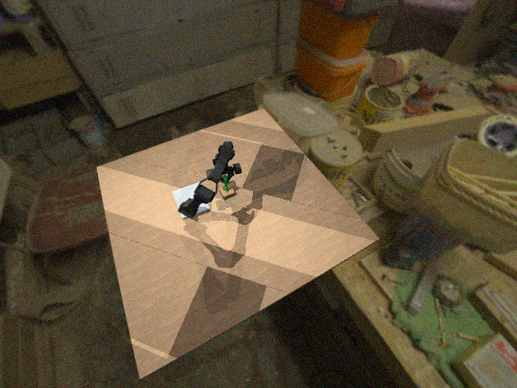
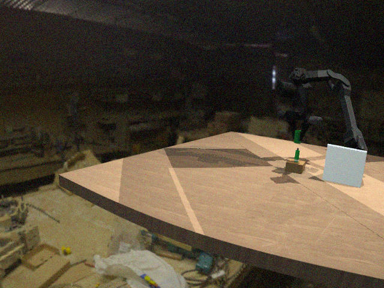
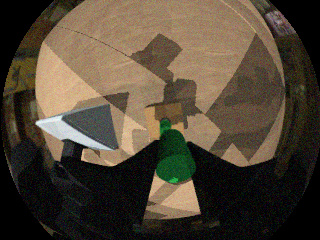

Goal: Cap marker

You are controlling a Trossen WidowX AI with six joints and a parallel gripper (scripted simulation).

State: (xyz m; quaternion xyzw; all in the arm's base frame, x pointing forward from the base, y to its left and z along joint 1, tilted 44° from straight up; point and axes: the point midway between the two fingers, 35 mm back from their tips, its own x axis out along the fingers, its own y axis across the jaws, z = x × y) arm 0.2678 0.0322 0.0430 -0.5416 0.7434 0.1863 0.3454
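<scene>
The wooden holder block is 1 cm behind my gripper tip and 10 cm below it. From my gripper tip the other things lie so: green cap: 1 cm above.
</scene>
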